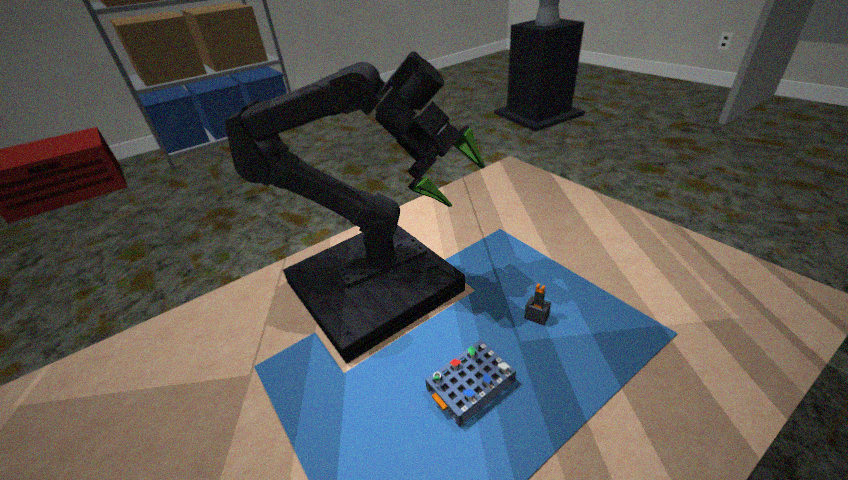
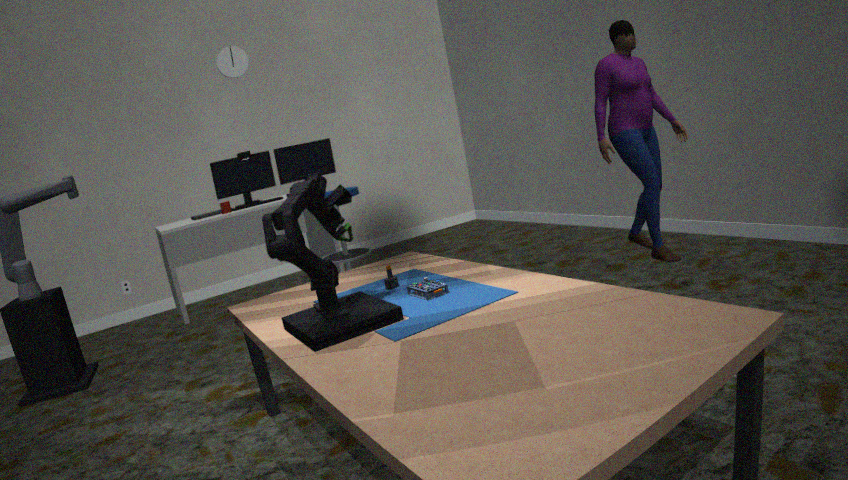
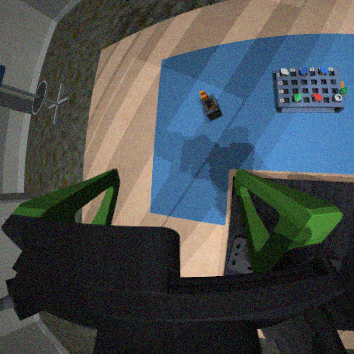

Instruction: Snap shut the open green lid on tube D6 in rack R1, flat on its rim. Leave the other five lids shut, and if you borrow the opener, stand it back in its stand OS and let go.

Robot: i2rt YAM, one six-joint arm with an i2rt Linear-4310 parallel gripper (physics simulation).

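Pixels of known places: gripper, fingertip midpoint: (image 1: 467, 186) (image 2: 344, 233) (image 3: 176, 174); arm's base at its link origin: (image 1: 382, 262) (image 2: 330, 311).
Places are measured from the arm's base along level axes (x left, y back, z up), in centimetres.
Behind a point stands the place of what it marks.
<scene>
Rack R1 (image 1: 489, 401) {y -38.4, x 1.1, z -3.9 cm} (image 3: 310, 109) {y -30.5, x -0.7, z -3.8 cm} stands on the blue mat. At one corner, a tube (image 1: 437, 376) {y -32.9, x -5.3, z 1.3 cm} (image 3: 338, 97) {y -32.2, x -5.1, z -0.4 cm} shows a pale ring-like mouth, with its open green lid (image 3: 344, 90) {y -32.8, x -5.6, z 1.3 cm} standing out beside it. The other lids look shut: green (image 1: 471, 350) {y -31.0, x 2.7, z 0.2 cm} (image 3: 298, 97) {y -30.9, x 2.6, z 0.2 cm}, red (image 1: 455, 362) {y -31.6, x -0.9, z 0.2 cm} (image 3: 318, 97) {y -31.3, x -1.1, z 0.2 cm}, two blue (image 1: 487, 378) {y -36.9, x 1.7, z 0.2 cm} (image 3: 324, 71) {y -37.0, x -2.4, z 0.1 cm} and white (image 1: 504, 366) {y -36.6, x 5.5, z 0.2 cm} (image 3: 284, 71) {y -36.3, x 5.3, z 0.2 cm}. The orange-tipped opener (image 1: 539, 290) {y -28.7, x 19.9, z 3.4 cm} (image 3: 203, 94) {y -28.5, x 19.7, z 4.5 cm} stands in its dark stand OS (image 1: 537, 312) {y -29.9, x 18.9, z -1.0 cm} (image 3: 214, 114) {y -27.0, x 19.1, z -2.0 cm}. My gripper (image 1: 467, 186) {y -13.6, x 14.2, z 20.8 cm} (image 3: 176, 174) {y -13.6, x 14.2, z 20.8 cm} is open and empty, high above the table and apart from rack and opener.
The blue mat (image 1: 386, 440) {y -35.1, x -16.3, z -4.0 cm} (image 2: 476, 297) {y -42.4, x -18.8, z -4.0 cm} (image 3: 200, 200) {y -7.5, x 19.5, z -4.0 cm} lies on the wooden table (image 1: 684, 267) {y -35.2, x 56.1, z -4.3 cm} (image 2: 595, 344) {y -41.9, x -75.3, z -4.3 cm}. The black arm base (image 1: 374, 303) {y -10.9, x -6.9, z 0.0 cm} (image 2: 343, 321) {y -0.2, x -13.9, z -0.1 cm} stands beside the mat. An orange part (image 1: 439, 401) {y -35.2, x -6.5, z -1.7 cm} sits on the rack's side. A person (image 2: 633, 101) is beyond the table.
</scene>
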